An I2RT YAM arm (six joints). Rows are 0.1 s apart.
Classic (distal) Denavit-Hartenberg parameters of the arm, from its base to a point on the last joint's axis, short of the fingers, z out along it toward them. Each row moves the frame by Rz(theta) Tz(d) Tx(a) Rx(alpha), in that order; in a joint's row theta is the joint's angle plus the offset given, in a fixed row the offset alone. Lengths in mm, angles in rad.
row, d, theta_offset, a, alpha
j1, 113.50, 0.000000, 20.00, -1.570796
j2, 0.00, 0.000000, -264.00, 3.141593
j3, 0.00, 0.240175, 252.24, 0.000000
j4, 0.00, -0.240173, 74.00, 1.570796
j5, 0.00, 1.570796, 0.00, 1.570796
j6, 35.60, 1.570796, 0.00, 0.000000
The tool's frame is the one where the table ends.
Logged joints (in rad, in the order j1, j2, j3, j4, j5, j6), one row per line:
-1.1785 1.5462 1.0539 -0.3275 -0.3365 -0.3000
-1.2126 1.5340 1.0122 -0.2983 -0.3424 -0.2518
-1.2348 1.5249 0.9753 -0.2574 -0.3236 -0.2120
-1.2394 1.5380 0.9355 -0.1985 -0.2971 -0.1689
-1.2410 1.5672 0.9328 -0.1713 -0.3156 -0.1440
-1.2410 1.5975 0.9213 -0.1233 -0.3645 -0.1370
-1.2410 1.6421 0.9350 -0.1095 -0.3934 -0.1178
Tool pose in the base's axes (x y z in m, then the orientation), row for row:
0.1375 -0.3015 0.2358 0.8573 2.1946 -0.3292
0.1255 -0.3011 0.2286 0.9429 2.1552 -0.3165
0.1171 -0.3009 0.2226 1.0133 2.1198 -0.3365
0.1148 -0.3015 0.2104 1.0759 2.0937 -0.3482
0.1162 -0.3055 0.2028 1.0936 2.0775 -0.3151
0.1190 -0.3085 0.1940 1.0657 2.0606 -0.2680
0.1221 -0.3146 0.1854 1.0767 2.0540 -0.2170
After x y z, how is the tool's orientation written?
As a rotation vector, in radians.
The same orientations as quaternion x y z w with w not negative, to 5 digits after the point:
0.33448 0.85624 -0.12844 0.37213
0.36831 0.84186 -0.12363 0.37461
0.39582 0.82805 -0.13145 0.37467
0.41972 0.81677 -0.13584 0.37186
0.42763 0.81236 -0.12321 0.37685
0.41976 0.81163 -0.10556 0.39232
0.42465 0.81009 -0.08558 0.39511

